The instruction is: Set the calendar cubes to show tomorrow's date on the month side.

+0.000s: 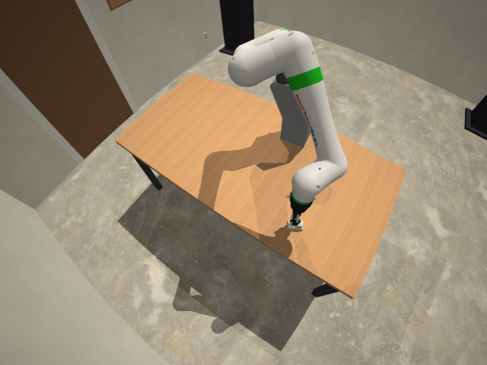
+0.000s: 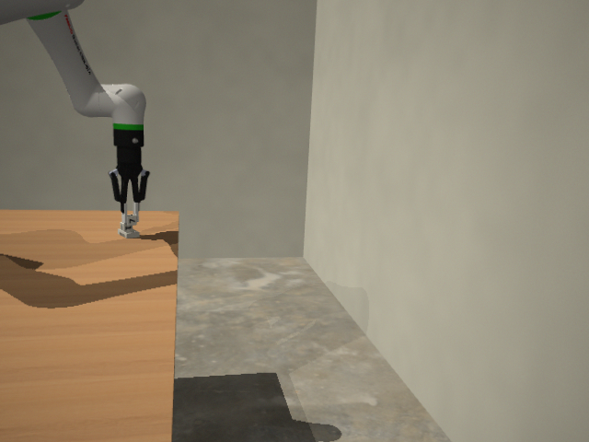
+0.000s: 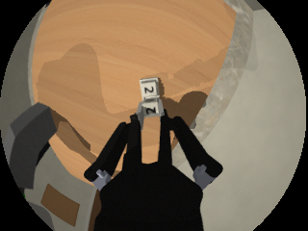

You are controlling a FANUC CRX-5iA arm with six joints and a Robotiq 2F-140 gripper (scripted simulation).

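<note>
Right now the calendar tray is 7 cm below my hand, 2 cm to the left of it and 1 cm behind it. The rest, counted from my hand: white date cube 3 cm below.
</note>
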